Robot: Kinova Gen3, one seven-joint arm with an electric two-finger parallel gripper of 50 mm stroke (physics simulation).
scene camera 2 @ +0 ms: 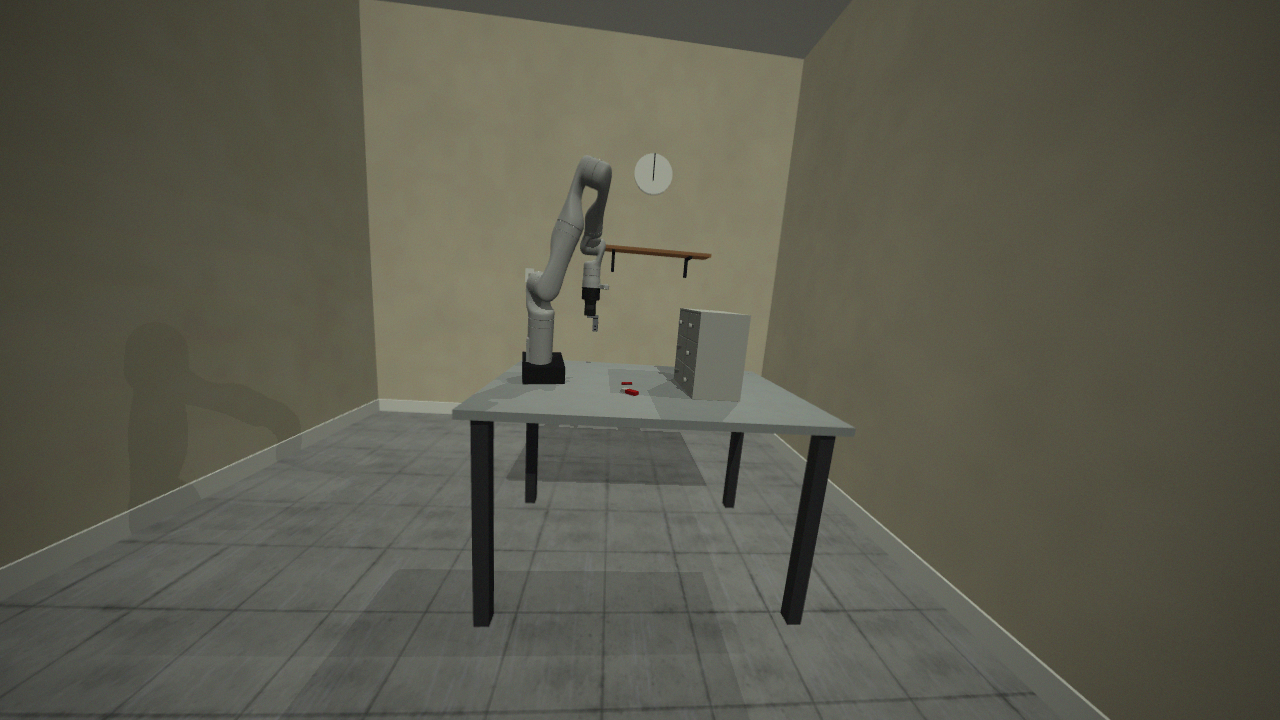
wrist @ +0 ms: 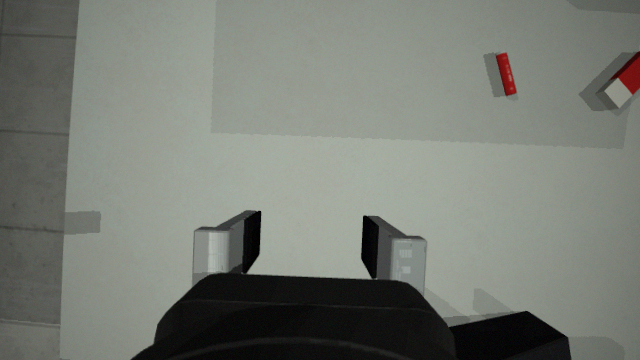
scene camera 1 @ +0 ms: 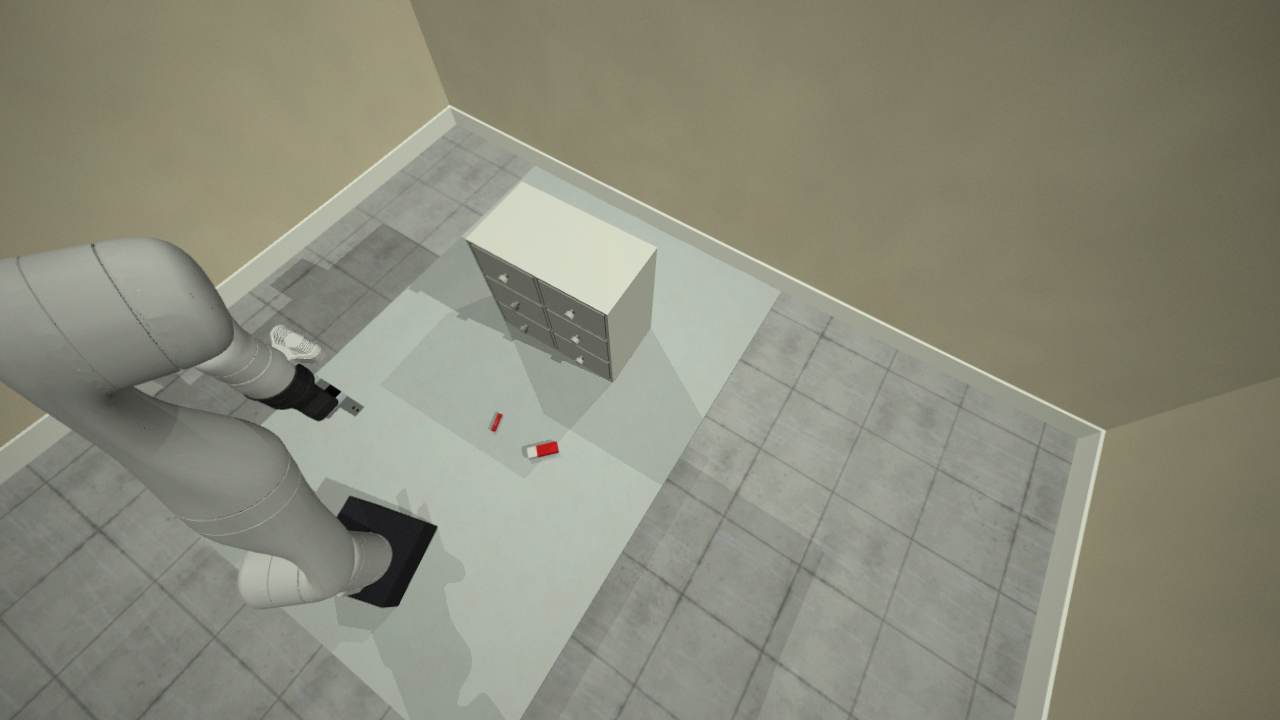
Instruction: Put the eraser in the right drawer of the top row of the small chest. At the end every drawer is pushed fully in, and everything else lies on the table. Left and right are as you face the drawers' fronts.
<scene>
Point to a drawer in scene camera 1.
581,356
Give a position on a drawer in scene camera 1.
506,274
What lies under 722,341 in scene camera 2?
A small chest.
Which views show the small chest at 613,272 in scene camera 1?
Scene camera 2 and scene camera 1 only.
</scene>
